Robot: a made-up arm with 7 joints.
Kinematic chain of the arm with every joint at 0, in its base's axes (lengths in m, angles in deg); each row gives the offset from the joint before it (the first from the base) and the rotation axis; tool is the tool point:
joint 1: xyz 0 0 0.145 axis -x
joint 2: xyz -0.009 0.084 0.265 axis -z
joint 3: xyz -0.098 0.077 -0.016 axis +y
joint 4: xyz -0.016 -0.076 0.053 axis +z
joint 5: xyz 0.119 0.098 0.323 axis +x
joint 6: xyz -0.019 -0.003 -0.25 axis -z
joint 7: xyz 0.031 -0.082 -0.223 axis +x
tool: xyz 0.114 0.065 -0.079
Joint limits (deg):
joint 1: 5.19..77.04
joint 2: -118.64..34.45
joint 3: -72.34..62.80
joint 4: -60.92..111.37
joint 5: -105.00..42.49
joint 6: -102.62..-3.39
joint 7: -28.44..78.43
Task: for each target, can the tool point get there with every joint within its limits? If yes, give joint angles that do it. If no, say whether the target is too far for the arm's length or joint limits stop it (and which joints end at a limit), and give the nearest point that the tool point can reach.
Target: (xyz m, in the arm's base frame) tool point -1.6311 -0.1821 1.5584
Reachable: no: too far | nearest point -0.7036 -0.0220 0.8360 | short by 1.186 m
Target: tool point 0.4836 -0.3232 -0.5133
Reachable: no: joint limits stop it (at a limit: joint 1, joint 3, joint 5, joint 7) | nearest point 0.2826 -0.0569 -0.2489 | short by 0.426 m
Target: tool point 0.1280 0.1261 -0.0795
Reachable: yes | joints 51.77 -64.39 50.55 50.52 -60.99 -35.39 -11.85
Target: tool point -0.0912 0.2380 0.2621
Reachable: yes | joints 28.57 -71.68 -60.49 73.02 -29.15 -80.02 31.40
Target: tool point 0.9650 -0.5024 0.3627
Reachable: no: joint limits stop it (at a limit: joint 1, joint 4, joint 5, joint 6, joint 7) | nearest point 0.7181 -0.3479 0.3706 | short by 0.291 m
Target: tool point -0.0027 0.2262 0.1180
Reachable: yes | joints 31.56 -7.71 -5.59 70.76 -31.28 -75.24 0.15
